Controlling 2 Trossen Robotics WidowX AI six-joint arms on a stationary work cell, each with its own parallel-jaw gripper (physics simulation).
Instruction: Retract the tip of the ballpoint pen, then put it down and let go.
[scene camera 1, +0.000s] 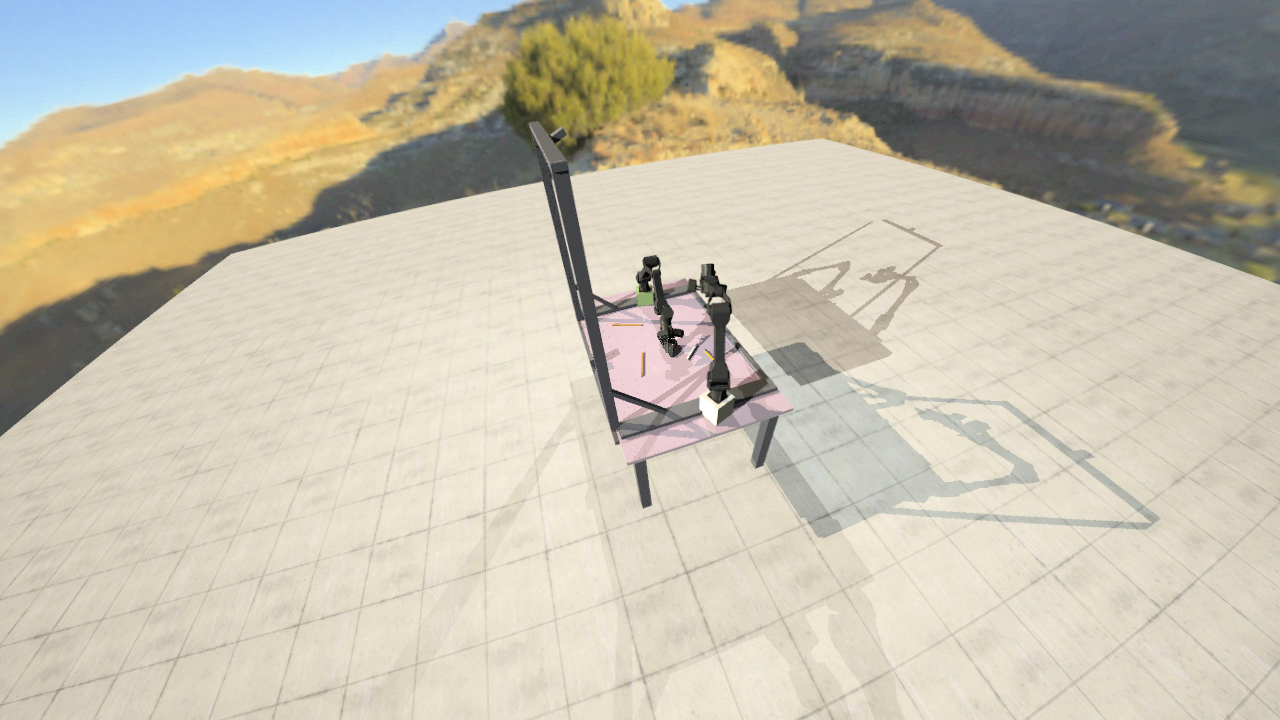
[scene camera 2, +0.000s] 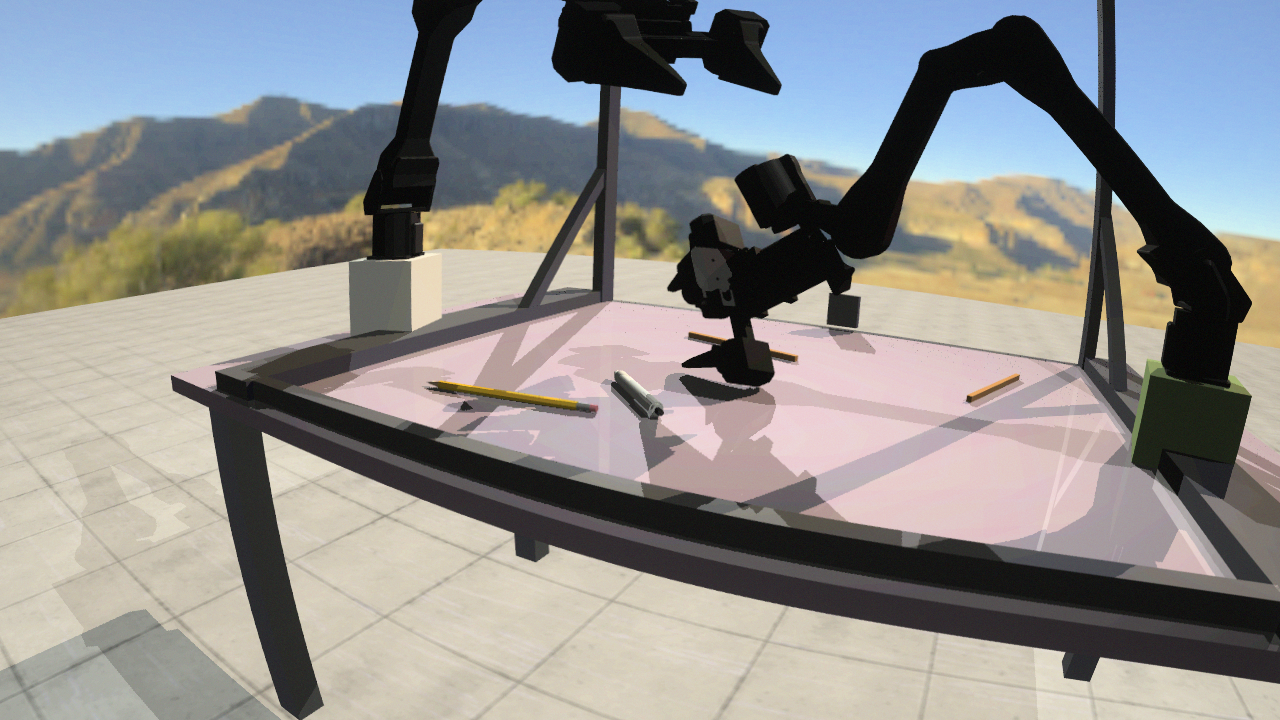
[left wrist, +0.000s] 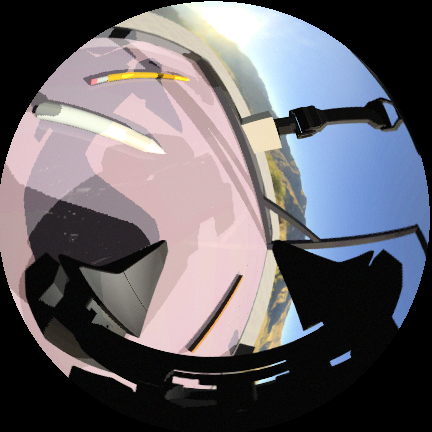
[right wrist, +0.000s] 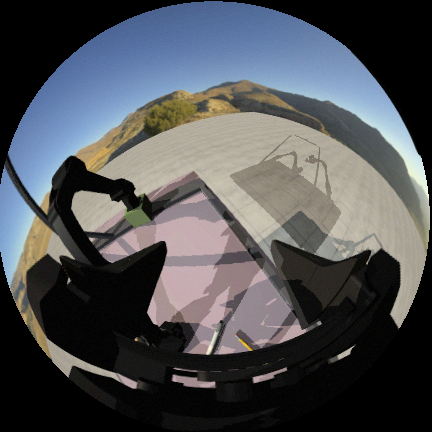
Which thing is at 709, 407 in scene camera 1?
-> A white arm base block.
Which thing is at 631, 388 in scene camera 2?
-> A ballpoint pen.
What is my right gripper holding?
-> Nothing.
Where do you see my left gripper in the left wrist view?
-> At 221, 246
